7 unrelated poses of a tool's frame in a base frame.
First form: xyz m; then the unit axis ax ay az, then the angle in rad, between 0 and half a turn.
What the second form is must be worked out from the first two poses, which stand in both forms.
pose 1, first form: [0.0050 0.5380 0.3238 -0.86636 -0.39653 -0.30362 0.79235]
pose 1, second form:
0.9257 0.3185 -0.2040 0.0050
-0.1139 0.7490 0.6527 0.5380
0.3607 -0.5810 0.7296 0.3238
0 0 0 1

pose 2, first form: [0.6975 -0.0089 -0.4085 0.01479 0.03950 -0.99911 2.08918]
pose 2, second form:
-0.4951 0.8687 0.0122 0.6975
-0.8670 -0.4931 -0.0719 -0.0089
-0.0564 -0.0462 0.9973 -0.4085
0 0 0 1

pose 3, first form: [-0.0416 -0.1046 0.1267 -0.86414 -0.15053 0.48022 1.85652]
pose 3, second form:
0.6753 -0.2940 -0.6764 -0.0416
0.6275 -0.2528 0.7364 -0.1046
-0.3875 -0.9218 0.0138 0.1267
0 0 0 1

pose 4, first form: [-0.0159 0.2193 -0.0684 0.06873 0.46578 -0.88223 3.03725]
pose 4, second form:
-0.9851 0.1557 -0.0724 -0.0159
-0.0280 -0.5618 -0.8268 0.2193
-0.1695 -0.8125 0.5579 -0.0684
0 0 0 1

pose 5, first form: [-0.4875 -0.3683 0.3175 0.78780 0.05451 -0.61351 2.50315]
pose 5, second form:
0.3160 0.4430 -0.8390 -0.4875
-0.2882 -0.7977 -0.5298 -0.3683
-0.9039 0.4092 -0.1244 0.3175
0 0 0 1

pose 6, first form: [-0.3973 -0.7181 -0.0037 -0.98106 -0.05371 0.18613 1.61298]
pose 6, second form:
0.9609 -0.1310 -0.2440 -0.3973
0.2409 -0.0392 0.9698 -0.7181
-0.1366 -0.9906 -0.0061 -0.0037
0 0 0 1

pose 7, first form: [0.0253 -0.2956 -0.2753 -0.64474 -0.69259 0.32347 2.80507]
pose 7, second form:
-0.1358 0.7612 -0.6341 0.0253
0.9748 -0.0115 -0.2226 -0.2956
-0.1767 -0.6484 -0.7405 -0.2753
0 0 0 1

